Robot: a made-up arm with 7 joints. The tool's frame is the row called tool.
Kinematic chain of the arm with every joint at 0, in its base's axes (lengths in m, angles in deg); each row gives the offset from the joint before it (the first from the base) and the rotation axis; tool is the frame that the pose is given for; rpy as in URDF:
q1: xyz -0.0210 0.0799 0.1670 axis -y
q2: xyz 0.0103 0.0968 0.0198 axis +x
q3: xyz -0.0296 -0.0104 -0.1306 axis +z
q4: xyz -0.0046 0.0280 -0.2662 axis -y
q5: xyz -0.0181 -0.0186 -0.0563 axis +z
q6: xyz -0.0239 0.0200 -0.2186 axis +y
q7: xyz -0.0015 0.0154 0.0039 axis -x
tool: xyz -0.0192 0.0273 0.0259 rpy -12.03 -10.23 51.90
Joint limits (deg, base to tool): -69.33..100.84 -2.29..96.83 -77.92..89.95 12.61..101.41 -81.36..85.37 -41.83..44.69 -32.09..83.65
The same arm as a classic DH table. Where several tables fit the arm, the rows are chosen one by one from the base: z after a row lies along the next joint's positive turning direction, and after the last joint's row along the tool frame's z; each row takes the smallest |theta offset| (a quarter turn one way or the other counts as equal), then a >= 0, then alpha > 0; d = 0 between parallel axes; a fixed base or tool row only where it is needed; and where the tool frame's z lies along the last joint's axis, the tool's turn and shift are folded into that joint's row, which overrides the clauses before.
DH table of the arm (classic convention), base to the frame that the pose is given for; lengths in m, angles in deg. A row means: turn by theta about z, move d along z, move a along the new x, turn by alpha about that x. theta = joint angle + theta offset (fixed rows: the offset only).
base (fixed): theta0 0  d 0.167  a -0.021  alpha 90
q1: theta0 90  d -0.1767  a 0.0198  alpha 90
q2: theta0 90  d -0.0193  a 0.0104  alpha 90
q3: theta0 -90  d -0.3968  a 0.0046  alpha -90
q4: theta0 0  d -0.0094  a 0.0181  alpha 90
q5: theta0 0  d -0.2749  a 0.0239  alpha 90
q6: theta0 90  d 0.0354  a 0.0039  alpha 90
q7: theta0 89.52  d 0.0135  a 0.0275  alpha 74.26
tool (fixed): theta0 -39.11  d 0.0267  a 0  alpha 0
Joint limits (deg, base to tool): -69.33..100.84 -2.29..96.83 -77.92..89.95 12.61..101.41 -81.36..85.37 -41.83..44.69 -32.09..83.65

